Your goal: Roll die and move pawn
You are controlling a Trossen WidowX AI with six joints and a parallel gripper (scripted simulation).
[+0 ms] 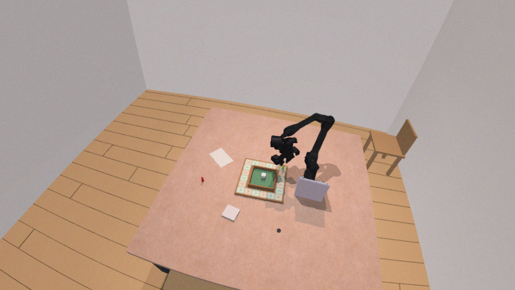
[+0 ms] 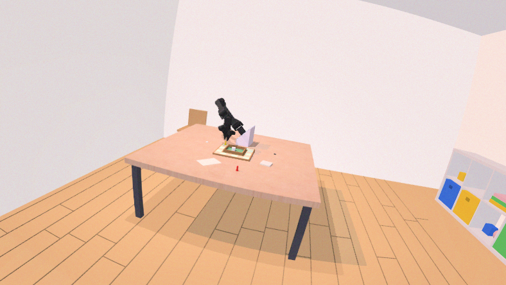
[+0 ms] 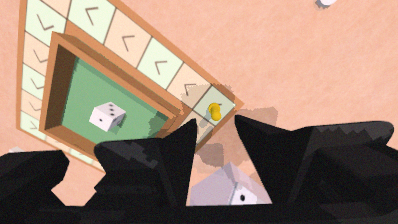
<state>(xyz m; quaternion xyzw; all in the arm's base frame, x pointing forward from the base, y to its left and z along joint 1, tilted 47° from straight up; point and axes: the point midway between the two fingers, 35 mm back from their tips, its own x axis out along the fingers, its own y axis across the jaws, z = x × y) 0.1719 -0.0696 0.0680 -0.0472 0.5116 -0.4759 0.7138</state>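
The yellow pawn is 30 mm below my gripper tip. The rest, counted from my gripper tip: small white bit (170 mm to the right, 50 mm below); green dice tray (100 mm ahead, 120 mm to the left, 50 mm below); white die (100 mm ahead, 110 mm to the left, 30 mm below).
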